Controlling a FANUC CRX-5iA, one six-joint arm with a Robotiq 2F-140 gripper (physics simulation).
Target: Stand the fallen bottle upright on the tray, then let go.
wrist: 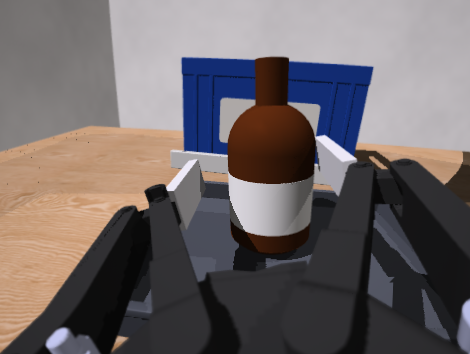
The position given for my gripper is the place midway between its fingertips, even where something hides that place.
In view: my gripper (257, 164), a brown bottle (271, 147), a dark grey tray (210, 245) and a blue crate (216, 91).
